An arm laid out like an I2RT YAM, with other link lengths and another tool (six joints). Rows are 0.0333 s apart.
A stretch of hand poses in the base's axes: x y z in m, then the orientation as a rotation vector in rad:
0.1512 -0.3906 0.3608 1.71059 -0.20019 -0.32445
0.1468 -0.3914 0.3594 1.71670 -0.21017 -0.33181
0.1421 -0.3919 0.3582 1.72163 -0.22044 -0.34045
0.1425 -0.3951 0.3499 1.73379 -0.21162 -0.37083
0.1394 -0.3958 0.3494 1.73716 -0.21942 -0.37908
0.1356 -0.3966 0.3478 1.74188 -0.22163 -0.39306
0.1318 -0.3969 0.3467 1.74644 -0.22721 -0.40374
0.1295 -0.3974 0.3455 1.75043 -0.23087 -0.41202
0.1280 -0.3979 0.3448 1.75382 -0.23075 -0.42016
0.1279 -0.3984 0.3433 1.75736 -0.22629 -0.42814
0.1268 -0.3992 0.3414 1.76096 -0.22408 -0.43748
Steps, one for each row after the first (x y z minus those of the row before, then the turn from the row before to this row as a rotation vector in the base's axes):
-0.0044 -0.0008 -0.0014 0.00639 -0.00195 -0.01090
-0.0047 -0.0005 -0.0012 0.00546 -0.00107 -0.01181
0.0004 -0.0032 -0.0083 0.01775 0.02231 -0.01143
-0.0031 -0.0007 -0.0005 0.00402 0.00038 -0.00994
-0.0038 -0.0008 -0.0016 0.00688 0.00689 -0.00943
-0.0038 -0.0003 -0.0011 0.00585 0.00292 -0.00982
-0.0023 -0.0005 -0.0012 0.00506 0.00252 -0.00716
-0.0015 -0.0005 -0.0007 0.00484 0.00460 -0.00452
-0.0001 -0.0005 -0.0015 0.00541 0.00680 -0.00151
-0.0011 -0.0008 -0.0019 0.00551 0.00645 -0.00379

